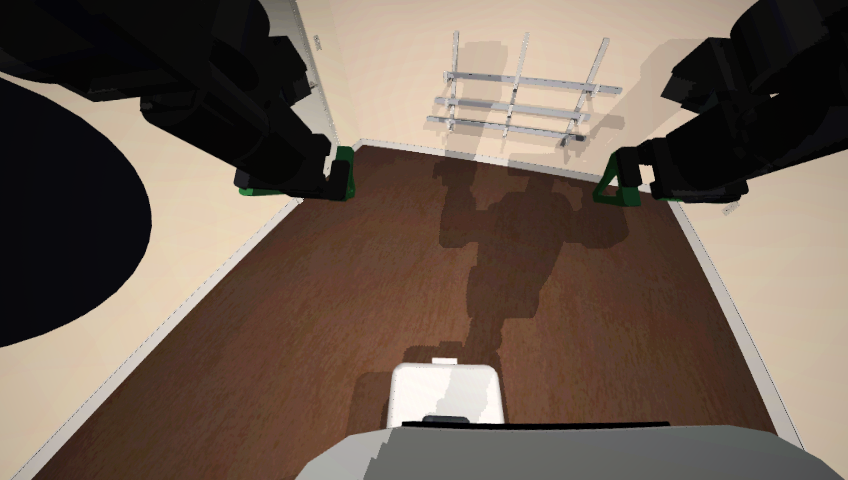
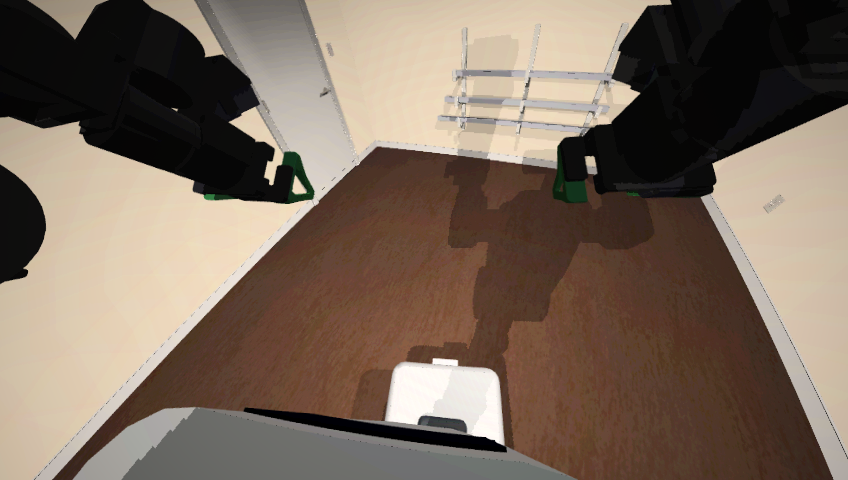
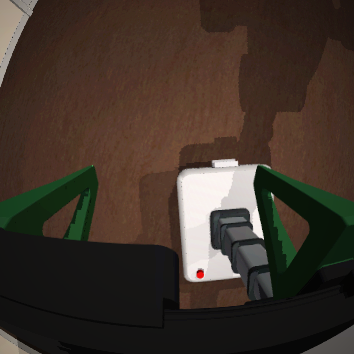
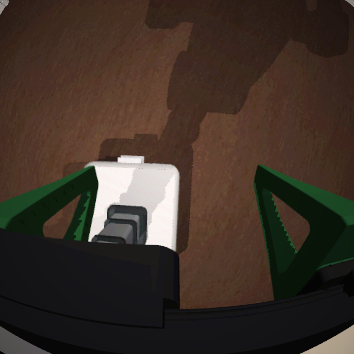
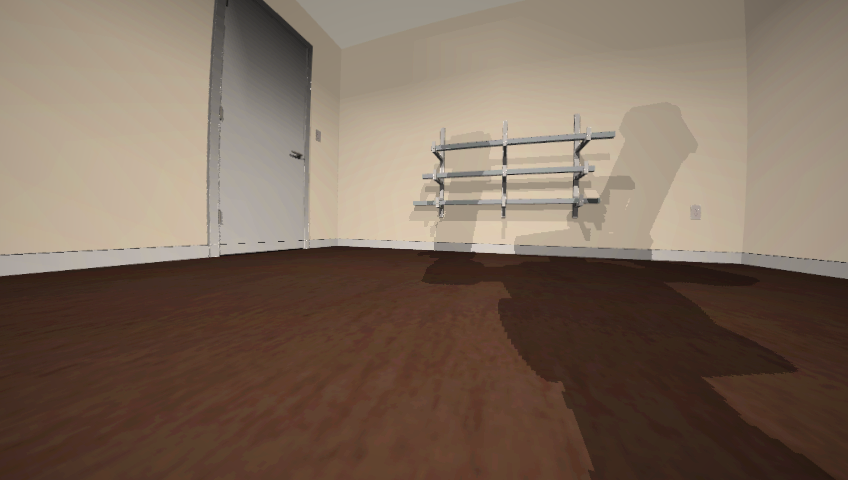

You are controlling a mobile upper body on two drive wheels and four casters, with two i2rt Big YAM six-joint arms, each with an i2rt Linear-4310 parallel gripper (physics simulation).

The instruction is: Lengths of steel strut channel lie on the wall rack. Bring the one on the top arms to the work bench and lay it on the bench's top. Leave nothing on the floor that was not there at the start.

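Places are measured from the left arm's base along level axes (x ahead, y left, z up), in metres.
Pixels of known places: left gripper, fingertip midpoint: (image 1: pixel 323 191) (image 2: pixel 287 194) (image 3: pixel 175 173); right gripper, fingertip midpoint: (image 1: pixel 624 196) (image 2: pixel 590 192) (image 4: pixel 175 173).
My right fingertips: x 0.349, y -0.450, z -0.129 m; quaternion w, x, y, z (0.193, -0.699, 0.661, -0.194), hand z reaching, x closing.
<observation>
Behind a point stands the place of what it marks.
The top strut (image 1: pixel 553 85) {x 2.212, y -1.139, z -0.457 m} (image 2: pixel 496 73) {x 2.380, y -0.615, z -0.443 m} (image 5: pixel 541 140) {x 2.218, y -1.125, z -0.459 m} lies level across the top arms of the wall rack (image 1: pixel 523 50) {x 2.547, y -0.932, z -0.272 m} (image 2: pixel 536 41) {x 2.545, y -0.943, z -0.262 m} (image 5: pixel 576 121) on the far wall. A middle strut (image 1: pixel 541 111) {x 2.273, y -1.134, z -0.684 m} (image 2: pixel 553 106) {x 2.276, y -1.122, z -0.693 m} (image 5: pixel 538 171) {x 2.275, y -1.131, z -0.695 m} and a bottom strut (image 1: pixel 476 123) {x 2.571, y -0.609, z -0.914 m} (image 2: pixel 493 121) {x 2.554, y -0.662, z -0.916 m} (image 5: pixel 476 202) {x 2.550, y -0.675, z -0.930 m} lie below it. My left gripper (image 1: pixel 297 195) (image 2: pixel 257 199) (image 3: pixel 175 173) {x 0.357, y -0.001, z -0.126 m} is open and empty. My right gripper (image 1: pixel 645 202) (image 2: pixel 598 198) {x 0.349, y -0.450, z -0.129 m} (image 4: pixel 175 173) {x 0.349, y -0.450, z -0.129 m} is open and empty. Both hang in front of my body, far from the rack. The work bench does not show.
A grey door (image 2: pixel 285 65) {x 2.249, y 1.160, z -0.187 m} (image 5: pixel 261 130) {x 2.203, y 1.175, z -0.390 m} stands in the left wall. White skirting (image 1: pixel 714 273) {x 0.968, y -2.352, z -1.342 m} (image 5: pixel 380 243) {x 2.963, y 0.314, z -1.360 m} edges the brown floor (image 1: pixel 357 297) {x 0.787, y 0.394, z -1.410 m} (image 5: pixel 297 356) {x 0.706, y -0.015, z -1.410 m}. My white base (image 1: pixel 416 386) {x 0.216, y -0.090, z -1.150 m} (image 2: pixel 416 386) {x 0.215, y -0.096, z -1.150 m} (image 3: pixel 195 200) {x 0.162, y -0.054, z -1.150 m} (image 4: pixel 160 200) {x 0.139, y -0.399, z -1.150 m} is below. My shadow falls on the floor and far wall.
</observation>
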